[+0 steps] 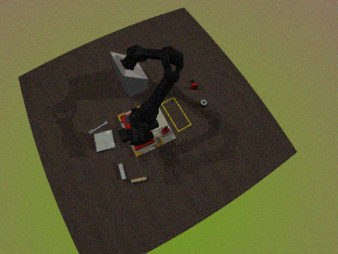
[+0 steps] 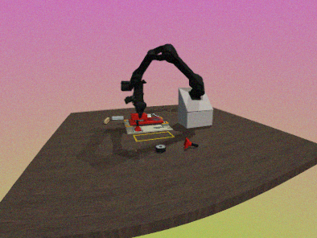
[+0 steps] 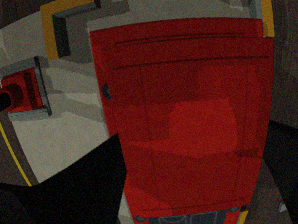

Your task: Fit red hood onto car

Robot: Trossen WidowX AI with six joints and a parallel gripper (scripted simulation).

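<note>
Right now the jig plate is 4 cm below my gripper tip, 3 cm to the left of it and 3 cm behind it. Round my gripper tip: white square 18 cm to the right, 7 cm behind, 4 cm below; grey bar 17 cm to the right, 12 cm ahead, 4 cm below; red hood 1 cm above.
</note>
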